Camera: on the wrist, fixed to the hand. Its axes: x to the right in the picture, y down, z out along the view.
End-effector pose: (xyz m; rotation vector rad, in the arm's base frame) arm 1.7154 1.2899 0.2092 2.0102 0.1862 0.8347
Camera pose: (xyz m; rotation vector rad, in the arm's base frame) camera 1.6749 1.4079 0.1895 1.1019 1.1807 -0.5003
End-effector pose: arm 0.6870 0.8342 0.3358 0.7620 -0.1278 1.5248
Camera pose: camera 0.7186 0.9059 0.2367 0.5870 0.0366 -0.1631
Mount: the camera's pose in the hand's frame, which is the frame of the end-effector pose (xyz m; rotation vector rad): 0.0112 -0.0748 -0.1012 -0.2784 -0.3515 -1.6169
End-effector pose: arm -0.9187 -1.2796 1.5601 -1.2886 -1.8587 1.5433
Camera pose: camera -0.8750 -1.2120 1.6575 0.5903 -2.2441 0.5521
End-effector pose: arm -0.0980 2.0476 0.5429 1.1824 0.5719 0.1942
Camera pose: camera -0.1520 2.1065 0.4451 0.2077 0.9731 -1.2411
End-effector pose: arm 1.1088 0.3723 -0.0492 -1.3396 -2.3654 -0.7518
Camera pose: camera 1.0406 0.2892 0.0172 -0.5918 2.3779 0.8618
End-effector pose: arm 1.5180 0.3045 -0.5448 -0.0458 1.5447 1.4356
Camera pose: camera 1.4964 0.2103 -0.6261 -0.9220 0.5519 0.2596
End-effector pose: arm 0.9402 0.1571 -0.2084 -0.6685 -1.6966 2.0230
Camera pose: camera 0.9928 0.2561 -0.1502 0.8672 -1.6708 0.7123
